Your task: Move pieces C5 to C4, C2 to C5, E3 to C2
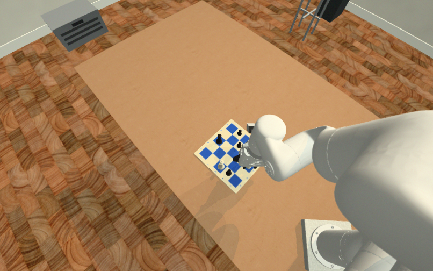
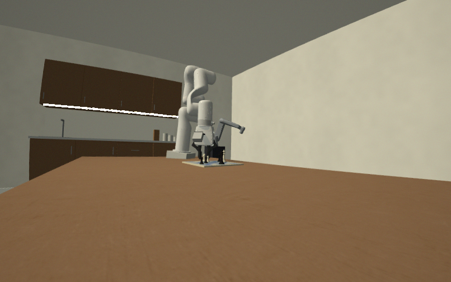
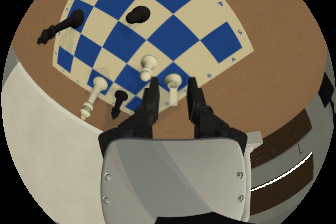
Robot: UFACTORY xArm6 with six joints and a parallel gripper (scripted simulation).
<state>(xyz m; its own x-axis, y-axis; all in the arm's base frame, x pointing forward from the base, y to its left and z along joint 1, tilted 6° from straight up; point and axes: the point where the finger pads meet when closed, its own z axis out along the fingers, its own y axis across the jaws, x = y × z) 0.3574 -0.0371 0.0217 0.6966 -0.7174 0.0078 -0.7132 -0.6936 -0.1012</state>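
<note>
The white pawn lies 4 cm ahead of my hand and 2 cm below it. From my hand the other things lie so: blue-and-cream chessboard: 8 cm ahead, 3 cm below; white chess piece: 7 cm to the left, 7 cm ahead; black pawn: 7 cm to the left, 4 cm ahead, 1 cm below.
</note>
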